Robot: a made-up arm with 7 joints. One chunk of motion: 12 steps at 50 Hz.
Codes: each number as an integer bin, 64 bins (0 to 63) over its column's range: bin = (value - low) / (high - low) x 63, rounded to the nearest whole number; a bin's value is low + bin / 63 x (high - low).
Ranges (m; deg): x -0.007..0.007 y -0.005..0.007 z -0.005..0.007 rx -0.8..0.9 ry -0.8..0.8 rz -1..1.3
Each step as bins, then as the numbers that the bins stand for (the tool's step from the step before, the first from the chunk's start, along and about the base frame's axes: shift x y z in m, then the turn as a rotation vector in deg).
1 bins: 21 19 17 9 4 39
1 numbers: -0.00233 -0.00138 -0.00176 -0.557 -0.698 0.424
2 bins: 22 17 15 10 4 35
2 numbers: -0.00211 -0.00176 -0.00214 -0.530 -0.698 0.278
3 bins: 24 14 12 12 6 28
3 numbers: -0.00167 -0.00233 -0.00271 -0.476 -0.648 0.022
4 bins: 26 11 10 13 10 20
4 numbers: -0.00122 -0.00290 -0.00310 -0.449 -0.546 -0.270
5 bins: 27 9 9 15 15 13
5 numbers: -0.00100 -0.00329 -0.00329 -0.395 -0.419 -0.525
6 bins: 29 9 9 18 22 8
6 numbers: -0.00056 -0.00329 -0.00329 -0.314 -0.241 -0.708
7 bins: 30 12 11 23 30 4
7 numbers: -0.00033 -0.00271 -0.00290 -0.179 -0.038 -0.854
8 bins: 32 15 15 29 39 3
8 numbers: 0.00011 -0.00214 -0.00214 -0.017 0.190 -0.890
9 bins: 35 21 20 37 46 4
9 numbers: 0.00078 -0.00100 -0.00119 0.198 0.368 -0.854
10 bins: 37 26 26 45 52 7
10 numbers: 0.00122 -0.00005 -0.00005 0.414 0.521 -0.744
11 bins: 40 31 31 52 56 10
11 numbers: 0.00189 0.00090 0.00090 0.603 0.622 -0.635
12 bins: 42 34 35 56 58 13
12 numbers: 0.00233 0.00148 0.00167 0.711 0.673 -0.525
